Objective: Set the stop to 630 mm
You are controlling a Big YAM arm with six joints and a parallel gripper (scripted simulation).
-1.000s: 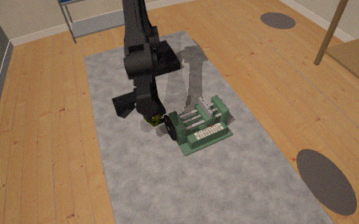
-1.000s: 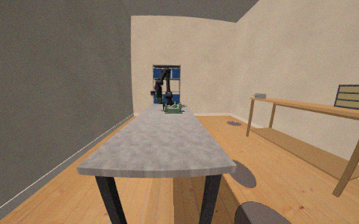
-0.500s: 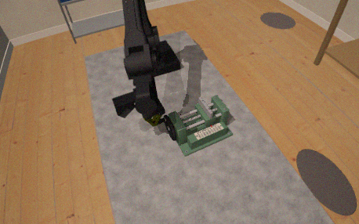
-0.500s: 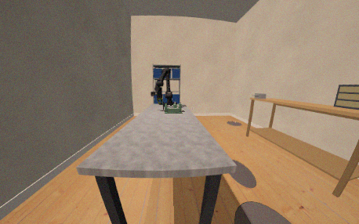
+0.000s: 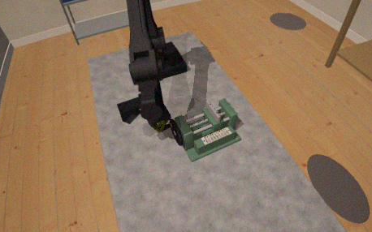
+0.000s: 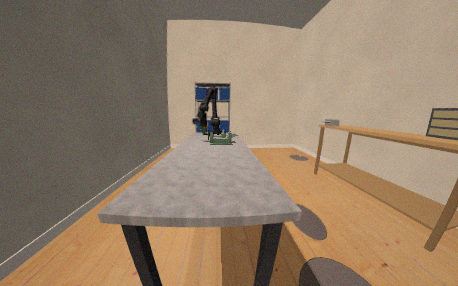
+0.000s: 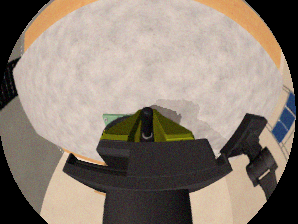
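Now: hand 10 mm short of the black handwheel, 30 mm to the right of it and 10 mm above it. From my hand the other things lie so: grey stop block 50 mm ahead, 180 mm to the left, 10 mm above.
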